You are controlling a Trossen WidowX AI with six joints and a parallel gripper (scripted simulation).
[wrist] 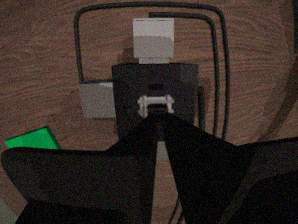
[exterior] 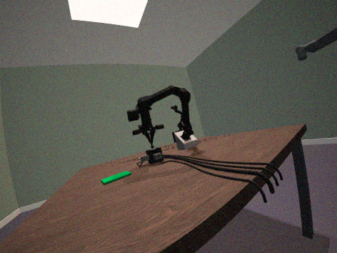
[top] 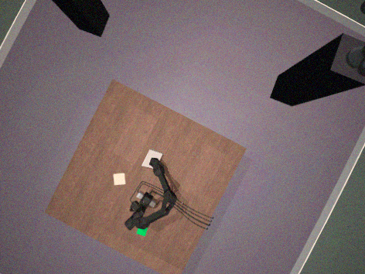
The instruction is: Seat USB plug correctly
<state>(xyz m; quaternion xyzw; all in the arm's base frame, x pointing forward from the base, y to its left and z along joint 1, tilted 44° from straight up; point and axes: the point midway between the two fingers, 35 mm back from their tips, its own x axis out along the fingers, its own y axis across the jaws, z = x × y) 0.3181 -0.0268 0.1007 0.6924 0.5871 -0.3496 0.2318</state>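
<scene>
Now: the USB plug 20 mm below my gripper tip. Also, from my gripper tip: green flat block: 250 mm ahead, 110 mm below, 60 mm to the left; USB socket: 40 mm below; pale square block: 280 mm to the right, 110 mm below, 60 mm behind.
</scene>
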